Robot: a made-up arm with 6 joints.
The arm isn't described. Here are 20 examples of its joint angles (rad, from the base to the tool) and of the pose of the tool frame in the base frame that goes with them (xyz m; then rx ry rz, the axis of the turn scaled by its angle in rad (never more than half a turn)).
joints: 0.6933 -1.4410 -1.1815 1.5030 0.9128 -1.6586
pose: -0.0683 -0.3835 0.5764 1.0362 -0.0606 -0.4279
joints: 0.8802 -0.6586 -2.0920 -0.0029 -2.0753 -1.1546
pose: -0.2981 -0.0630 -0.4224 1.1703 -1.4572 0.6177
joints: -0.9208 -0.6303 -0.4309 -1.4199 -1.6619 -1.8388
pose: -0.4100 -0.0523 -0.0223 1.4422 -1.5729 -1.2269
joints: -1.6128 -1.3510 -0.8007 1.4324 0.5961 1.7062
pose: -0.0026 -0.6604 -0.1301 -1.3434 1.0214 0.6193
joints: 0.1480 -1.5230 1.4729 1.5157 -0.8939 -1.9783
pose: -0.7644 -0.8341 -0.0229 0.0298 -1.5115 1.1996
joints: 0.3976 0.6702 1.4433 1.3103 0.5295 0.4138
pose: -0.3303 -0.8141 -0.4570 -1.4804 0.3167 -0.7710
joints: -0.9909 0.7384 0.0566 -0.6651 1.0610 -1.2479
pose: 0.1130 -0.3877 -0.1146 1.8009 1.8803 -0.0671
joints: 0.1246 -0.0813 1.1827 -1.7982 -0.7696 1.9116
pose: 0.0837 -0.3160 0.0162 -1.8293 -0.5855 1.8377
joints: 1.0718 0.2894 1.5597 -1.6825 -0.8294 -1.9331
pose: 0.0709 -0.2645 0.2095 -0.7704 0.7638 0.1642
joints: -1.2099 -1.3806 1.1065 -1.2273 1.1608 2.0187
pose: -0.1376 -0.1873 0.5286 2.8649 0.6799 0.0765
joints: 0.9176 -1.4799 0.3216 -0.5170 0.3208 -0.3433
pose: -0.6568 -0.0938 0.2706 0.6772 -0.3189 0.2853
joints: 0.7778 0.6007 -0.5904 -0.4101 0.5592 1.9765
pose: -0.0104 0.1034 0.3325 -0.6299 -2.0733 1.1700
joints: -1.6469 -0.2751 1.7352 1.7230 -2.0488 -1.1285
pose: -0.4422 -0.7892 0.7162 1.4718 0.6821 0.4838
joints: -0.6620 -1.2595 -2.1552 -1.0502 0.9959 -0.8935
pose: -0.3989 0.1786 0.0141 -0.8350 2.4090 0.9389
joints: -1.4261 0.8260 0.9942 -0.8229 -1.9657 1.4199
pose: -0.2165 -0.0993 0.0255 1.3757 -0.8374 0.2093
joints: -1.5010 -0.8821 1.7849 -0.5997 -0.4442 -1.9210
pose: 0.0292 -0.5674 0.5981 0.0888 1.3677 -0.8178
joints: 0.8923 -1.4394 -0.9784 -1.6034 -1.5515 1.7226
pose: 0.1896 -0.4236 -0.0087 1.2258 -1.5196 -2.0637
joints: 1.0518 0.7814 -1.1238 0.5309 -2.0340 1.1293
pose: -0.4921 0.0806 0.0626 -2.4250 0.5101 -1.8486
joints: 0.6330 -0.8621 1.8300 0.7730 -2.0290 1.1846
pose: -0.6650 -0.6452 -0.0093 0.8058 1.9476 0.5602
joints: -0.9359 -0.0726 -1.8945 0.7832 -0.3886 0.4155
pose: -0.4028 0.5085 0.0538 0.8994 -1.2273 0.4941
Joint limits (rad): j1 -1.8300..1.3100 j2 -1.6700..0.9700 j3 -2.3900..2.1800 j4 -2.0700..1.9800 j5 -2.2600..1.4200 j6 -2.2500..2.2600
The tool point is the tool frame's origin. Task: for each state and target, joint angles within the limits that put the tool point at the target. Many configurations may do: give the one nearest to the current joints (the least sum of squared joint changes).
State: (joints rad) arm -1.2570 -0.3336 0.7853 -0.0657 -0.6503 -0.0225
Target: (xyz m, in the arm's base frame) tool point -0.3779 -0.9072 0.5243
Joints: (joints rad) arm -0.8173 -0.4935 1.5792 0.1873 -0.4033 0.0064
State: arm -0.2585 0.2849 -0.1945 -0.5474 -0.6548 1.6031
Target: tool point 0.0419 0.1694 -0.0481
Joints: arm -0.8594 -0.4449 -0.6575 -0.3387 -0.7631 1.5357
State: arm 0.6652 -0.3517 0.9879 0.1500 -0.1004 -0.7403
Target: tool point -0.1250 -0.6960 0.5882
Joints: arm 0.6366 -0.2730 0.7363 0.0479 -0.1954 -0.7324
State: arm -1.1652 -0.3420 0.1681 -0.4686 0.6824 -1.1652
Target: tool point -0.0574 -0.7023 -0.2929
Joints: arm -1.3249 0.1160 0.2847 0.2187 0.3885 -0.9825
